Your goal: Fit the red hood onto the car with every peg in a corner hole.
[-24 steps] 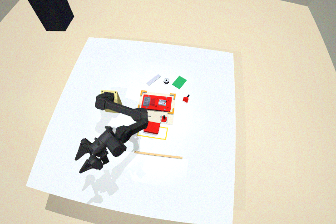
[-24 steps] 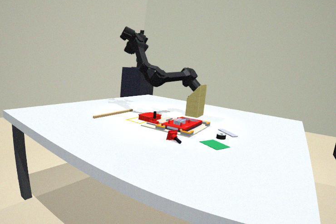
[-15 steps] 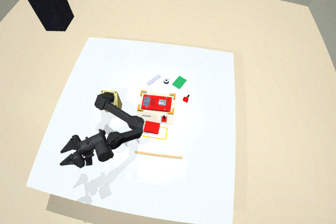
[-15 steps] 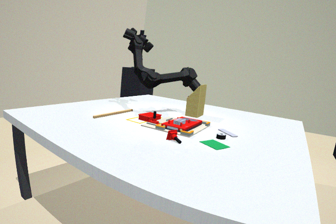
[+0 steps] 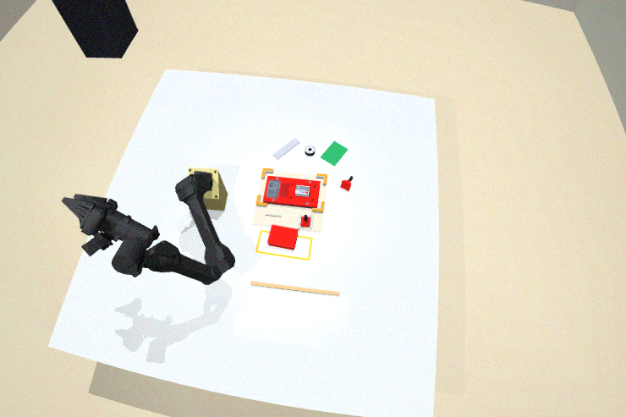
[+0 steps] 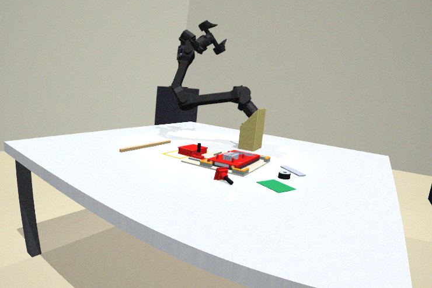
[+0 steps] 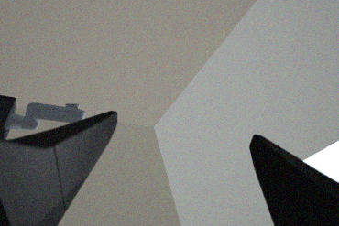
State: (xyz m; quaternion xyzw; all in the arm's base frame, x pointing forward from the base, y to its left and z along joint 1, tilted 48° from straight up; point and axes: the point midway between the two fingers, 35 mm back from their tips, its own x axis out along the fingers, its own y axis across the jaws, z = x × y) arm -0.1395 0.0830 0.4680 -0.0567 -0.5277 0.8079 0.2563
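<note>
The red hood is 44 cm ahead of my gripper tip, 17 cm to the left of it and 53 cm below it. From my gripper tip the other things lie so: grey engine block (48 cm ahead, 36 cm to the left, 52 cm below); jig (45 cm ahead, 34 cm to the left, 54 cm below); wooden stick (50 cm ahead, 54 cm below).
</note>
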